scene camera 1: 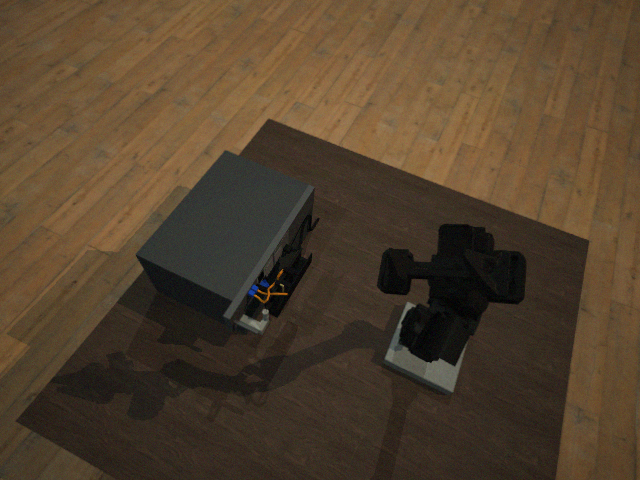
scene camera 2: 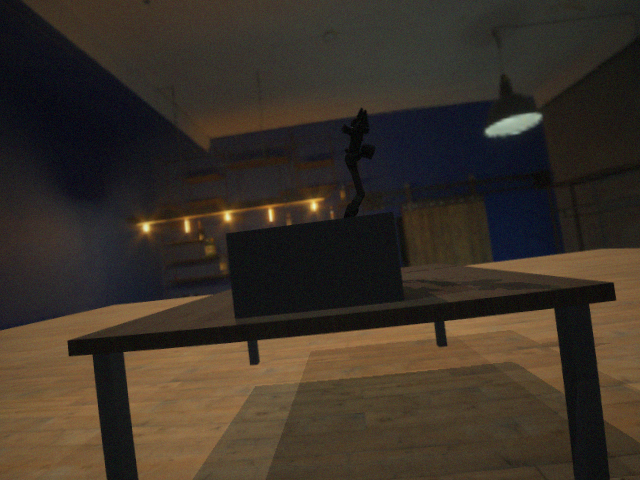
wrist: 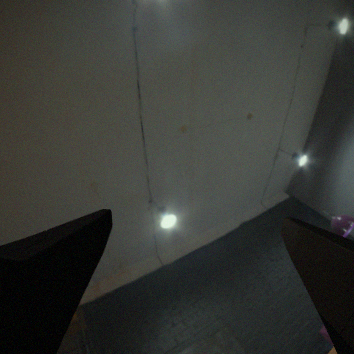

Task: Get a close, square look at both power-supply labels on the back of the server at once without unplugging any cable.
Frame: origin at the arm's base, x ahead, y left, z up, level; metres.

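Where they show: gripper, fingertip midpoint: (scene camera 1: 424, 251) (scene camera 2: 363, 108) (wrist: 198, 222).
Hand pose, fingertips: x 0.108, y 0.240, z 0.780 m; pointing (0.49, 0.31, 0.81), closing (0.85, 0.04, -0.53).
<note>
Each offset is from my fingertips to the top centre of the thing. "spot": to the spot under its first point.
The server (scene camera 1: 227, 232) (scene camera 2: 315, 266) is a grey box standing on the table. Its cabled back faces the arm's side in scene camera 1, with orange cables {spot: dx +0.290, dy -0.107, dz -0.577 m} (scene camera 1: 268, 293), blue plugs {dx +0.342, dy -0.115, dz -0.596 m} (scene camera 1: 253, 290) and black parts. Scene camera 2 shows its plain opposite side. The power-supply labels cannot be made out in any view. My gripper (scene camera 1: 454, 273) (scene camera 2: 361, 112) (wrist: 198, 222) is open and empty, raised high above the arm's base and well apart from the server. The wrist view looks up at the ceiling and a dark wall; the server does not show there.
The arm's pale base plate (scene camera 1: 434, 374) stands on the dark table (scene camera 1: 320, 439) (scene camera 2: 341, 324), across from the server's back. A small pale block with a knob {spot: dx +0.308, dy -0.048, dz -0.667 m} (scene camera 1: 253, 323) sits at the near corner of the server's back. Black parts jut out from that back. The arm's shadow crosses the table.
</note>
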